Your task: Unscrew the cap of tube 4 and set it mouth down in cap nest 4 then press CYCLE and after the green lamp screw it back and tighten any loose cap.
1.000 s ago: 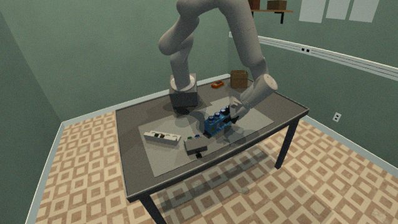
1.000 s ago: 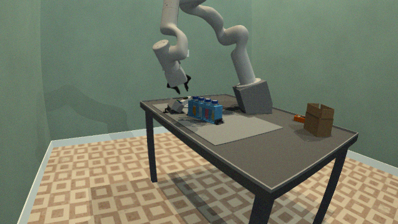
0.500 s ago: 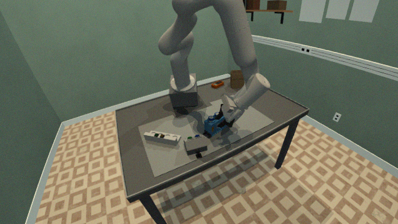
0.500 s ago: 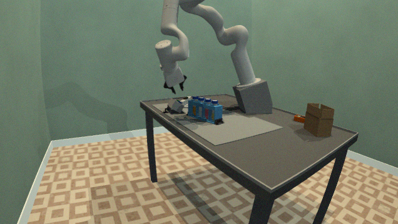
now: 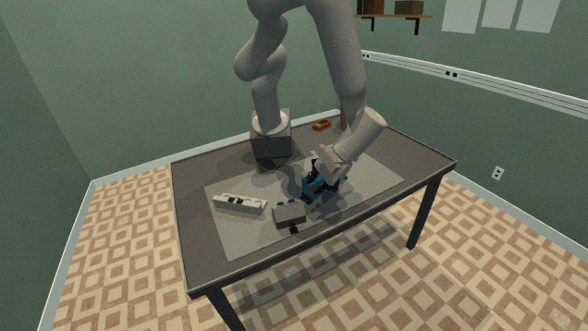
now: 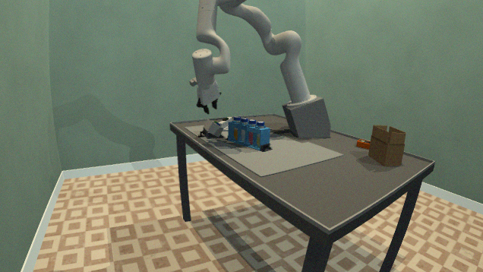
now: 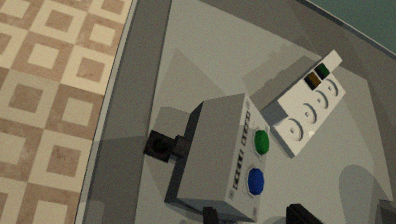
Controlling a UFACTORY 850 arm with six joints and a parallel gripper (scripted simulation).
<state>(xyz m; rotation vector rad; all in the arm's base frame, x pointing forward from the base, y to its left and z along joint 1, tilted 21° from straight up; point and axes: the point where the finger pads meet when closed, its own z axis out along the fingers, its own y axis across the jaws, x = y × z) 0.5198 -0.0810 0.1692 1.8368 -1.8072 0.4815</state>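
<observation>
My hand is 11 cm past the blue cap marked 4, 7 cm to the right of it and 5 cm above it. Also, from my hand: blue key 8 cm behind, 6 cm to the right, 10 cm below; green key 9 cm behind, 10 cm to the right, 10 cm below; grey key housing 7 cm behind, 8 cm to the right, 12 cm below.
</observation>
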